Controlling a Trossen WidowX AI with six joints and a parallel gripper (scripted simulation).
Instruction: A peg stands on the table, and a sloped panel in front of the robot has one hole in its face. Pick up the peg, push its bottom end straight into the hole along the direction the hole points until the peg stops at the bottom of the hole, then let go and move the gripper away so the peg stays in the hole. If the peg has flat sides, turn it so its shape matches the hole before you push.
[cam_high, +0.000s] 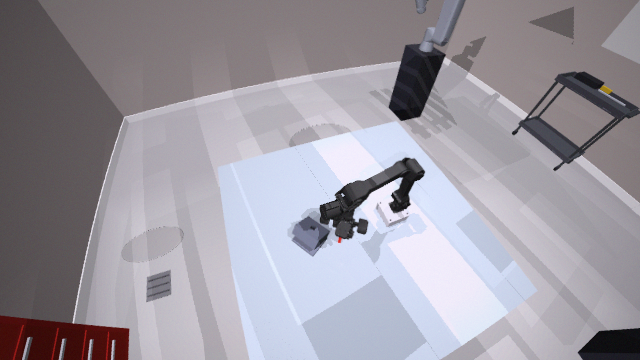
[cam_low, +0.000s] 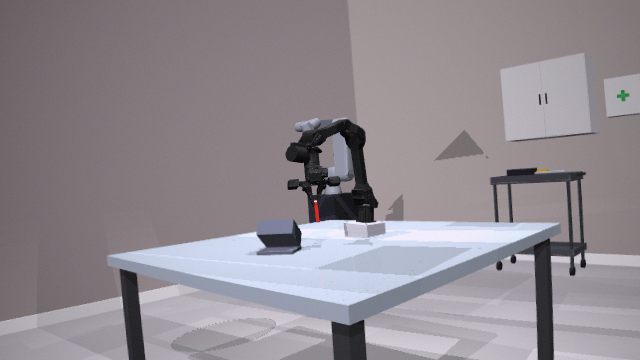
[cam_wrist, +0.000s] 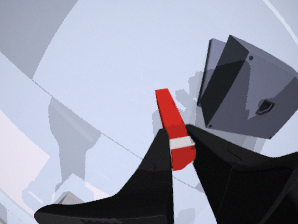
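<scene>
The grey sloped panel is 110 mm ahead of my gripper tip, 80 mm to the right of it and 90 mm below it. From my gripper tip the other things lie so: red peg (right at my gripper tip).
</scene>
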